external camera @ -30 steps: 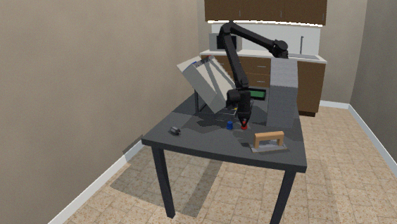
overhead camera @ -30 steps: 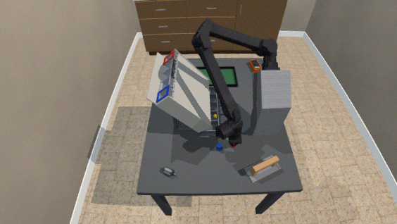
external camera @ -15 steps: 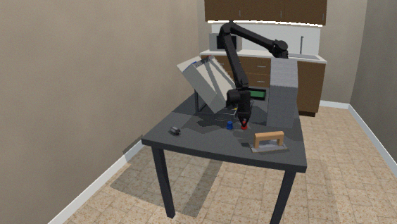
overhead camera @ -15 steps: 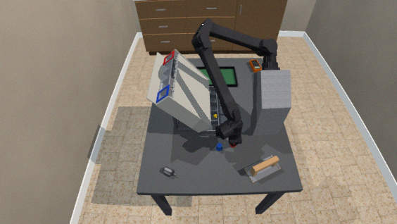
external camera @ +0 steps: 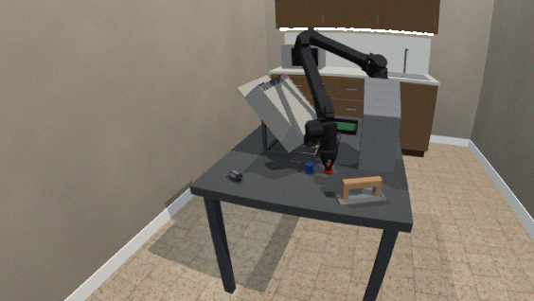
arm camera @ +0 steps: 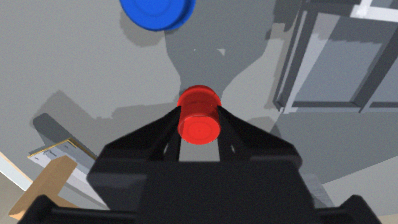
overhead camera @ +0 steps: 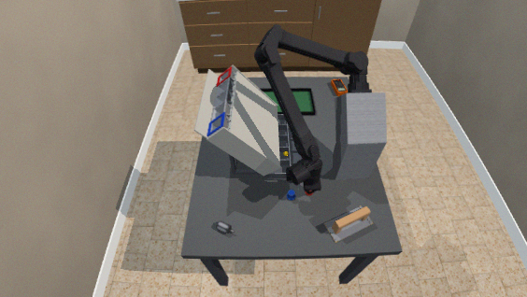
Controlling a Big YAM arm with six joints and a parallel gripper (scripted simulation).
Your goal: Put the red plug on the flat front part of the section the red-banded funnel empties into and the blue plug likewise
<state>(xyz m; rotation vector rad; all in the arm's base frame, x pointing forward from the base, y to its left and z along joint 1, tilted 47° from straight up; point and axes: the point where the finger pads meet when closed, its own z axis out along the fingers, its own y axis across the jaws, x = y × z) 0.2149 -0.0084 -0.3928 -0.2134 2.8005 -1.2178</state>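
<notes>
The red plug is 1 cm below my hand. Round my hand: blue plug 8 cm ahead, 3 cm to the left, 1 cm below; beige cover 25 cm ahead, 24 cm to the right, 18 cm above; dark object 33 cm ahead, 20 cm to the left, 1 cm below.
</notes>
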